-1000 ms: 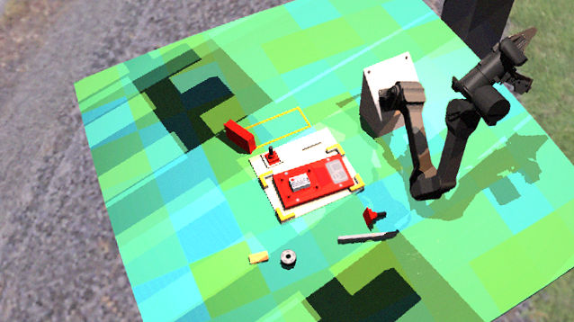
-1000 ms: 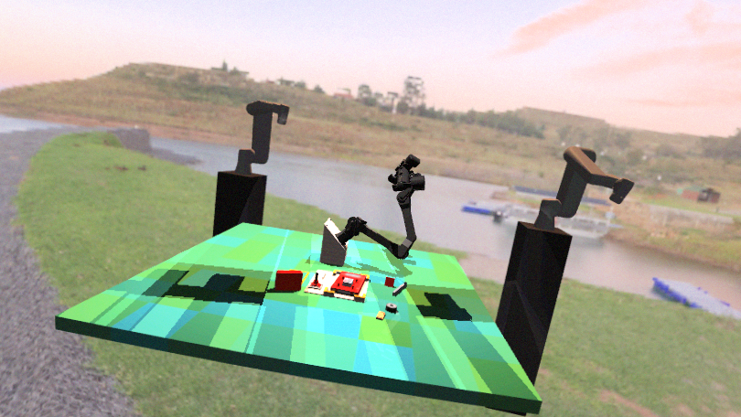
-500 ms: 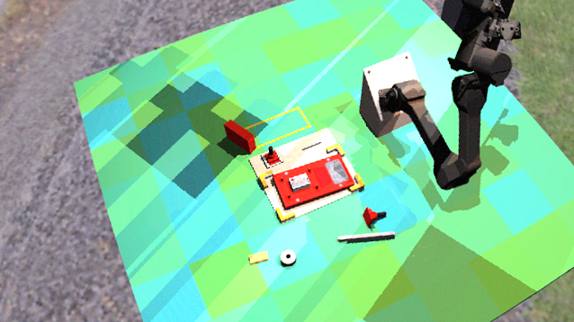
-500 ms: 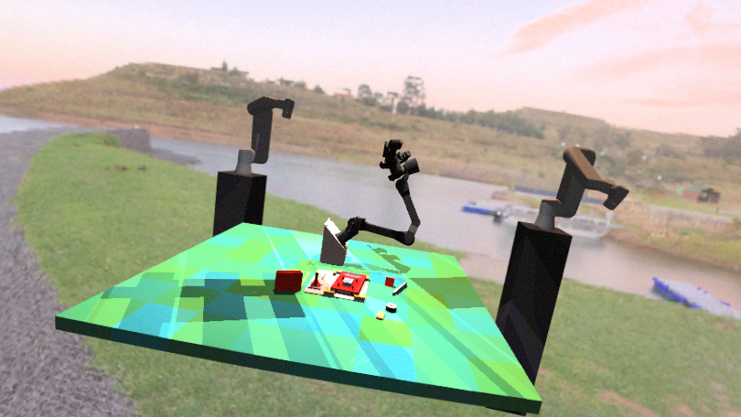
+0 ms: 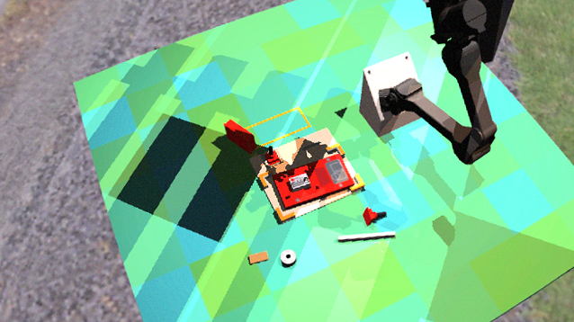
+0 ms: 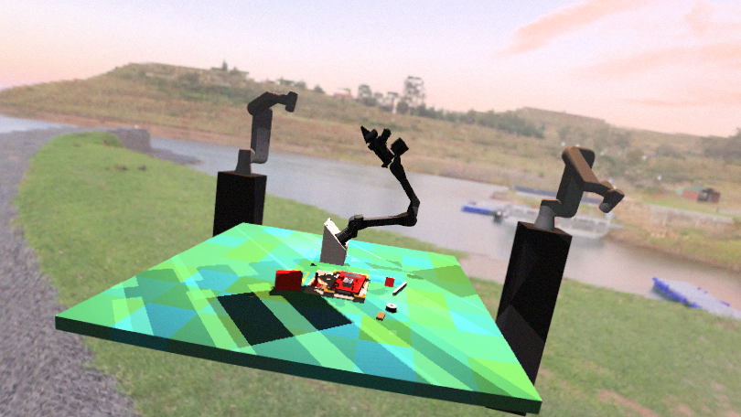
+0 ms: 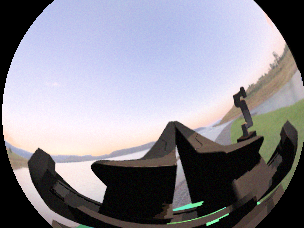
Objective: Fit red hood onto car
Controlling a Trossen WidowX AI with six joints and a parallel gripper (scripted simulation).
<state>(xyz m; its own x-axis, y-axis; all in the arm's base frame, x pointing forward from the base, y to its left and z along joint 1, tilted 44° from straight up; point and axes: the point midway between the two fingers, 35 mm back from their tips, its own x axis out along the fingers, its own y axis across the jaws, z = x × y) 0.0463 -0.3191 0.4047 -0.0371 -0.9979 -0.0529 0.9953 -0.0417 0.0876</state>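
Now: the red hood 61 cm below my gripper tip, 45 cm ahead of it and 9 cm to the right of it. The rest, counted from my gripper tip: grey rod (64 cm below, 31 cm to the left, 23 cm ahead); orange block (64 cm below, 51 cm ahead, 27 cm to the left).
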